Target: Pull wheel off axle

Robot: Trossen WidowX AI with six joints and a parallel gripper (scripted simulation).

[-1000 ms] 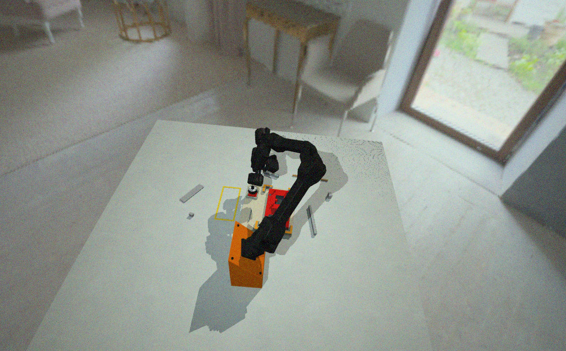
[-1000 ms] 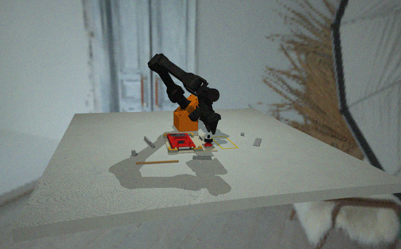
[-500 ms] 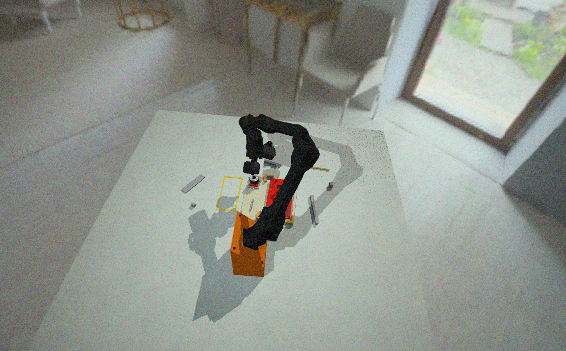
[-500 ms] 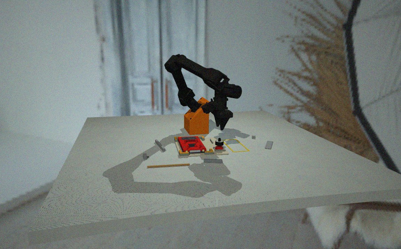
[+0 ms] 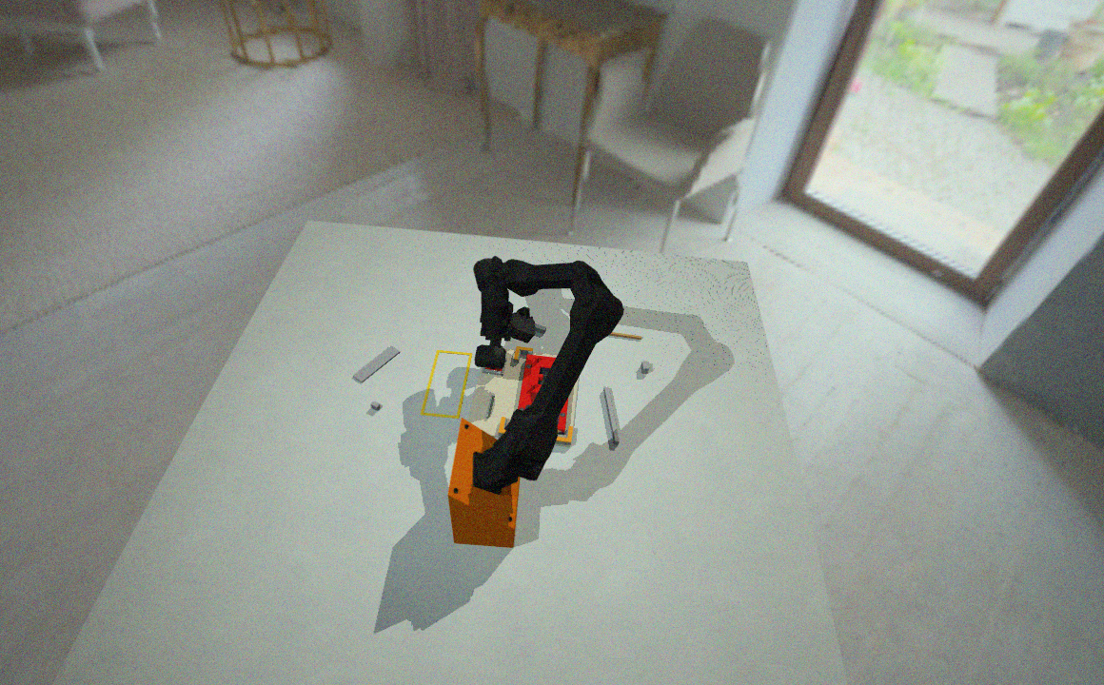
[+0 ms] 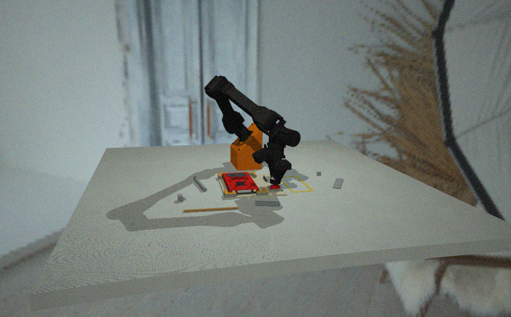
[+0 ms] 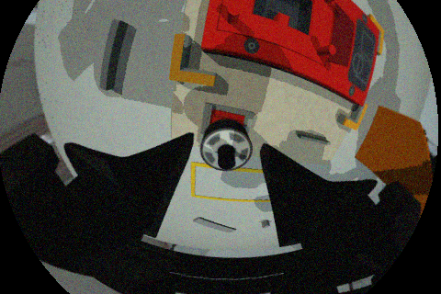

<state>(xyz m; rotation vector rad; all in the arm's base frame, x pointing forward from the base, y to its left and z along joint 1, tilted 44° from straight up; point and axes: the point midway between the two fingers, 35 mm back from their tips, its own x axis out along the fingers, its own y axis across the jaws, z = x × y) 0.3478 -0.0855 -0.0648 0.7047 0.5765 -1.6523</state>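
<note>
Now: the grey wheel right at my gripper tip. From my gripper tip the other things lie so: thin wooden rod: 110 mm ahead, 280 mm to the right, 30 mm below; dark upright axle: right at my gripper tip.
</note>
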